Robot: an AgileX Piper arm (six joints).
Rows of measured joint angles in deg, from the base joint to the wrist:
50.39 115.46 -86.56 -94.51 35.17 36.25
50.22 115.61 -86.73 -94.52 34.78 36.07
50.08 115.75 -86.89 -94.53 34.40 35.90
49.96 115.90 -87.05 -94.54 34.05 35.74
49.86 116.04 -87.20 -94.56 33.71 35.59
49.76 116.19 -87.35 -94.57 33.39 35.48
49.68 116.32 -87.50 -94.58 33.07 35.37
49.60 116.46 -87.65 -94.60 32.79 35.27
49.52 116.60 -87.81 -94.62 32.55 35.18
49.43 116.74 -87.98 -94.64 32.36 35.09
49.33 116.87 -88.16 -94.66 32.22 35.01
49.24 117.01 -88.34 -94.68 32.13 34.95
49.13 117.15 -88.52 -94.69 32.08 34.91
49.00 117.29 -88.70 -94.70 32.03 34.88
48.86 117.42 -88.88 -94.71 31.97 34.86
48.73 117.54 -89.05 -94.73 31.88 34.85
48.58 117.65 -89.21 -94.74 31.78 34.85
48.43 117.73 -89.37 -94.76 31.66 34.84
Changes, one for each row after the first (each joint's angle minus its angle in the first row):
-0.17 0.15 -0.17 -0.01 -0.39 -0.18
-0.31 0.29 -0.33 -0.02 -0.77 -0.35
-0.43 0.44 -0.49 -0.03 -1.12 -0.51
-0.53 0.58 -0.64 -0.05 -1.46 -0.66
-0.63 0.73 -0.79 -0.06 -1.78 -0.77
-0.71 0.86 -0.94 -0.07 -2.10 -0.88
-0.79 1.00 -1.09 -0.09 -2.38 -0.98
-0.87 1.14 -1.25 -0.11 -2.62 -1.07
-0.96 1.28 -1.42 -0.13 -2.81 -1.16
-1.06 1.41 -1.60 -0.15 -2.95 -1.24
-1.15 1.55 -1.78 -0.17 -3.04 -1.30
-1.26 1.69 -1.96 -0.18 -3.09 -1.34
-1.39 1.83 -2.14 -0.19 -3.14 -1.37
-1.53 1.96 -2.32 -0.20 -3.20 -1.39
-1.66 2.08 -2.49 -0.22 -3.29 -1.40
-1.81 2.19 -2.65 -0.23 -3.39 -1.40
-1.96 2.27 -2.81 -0.25 -3.51 -1.41

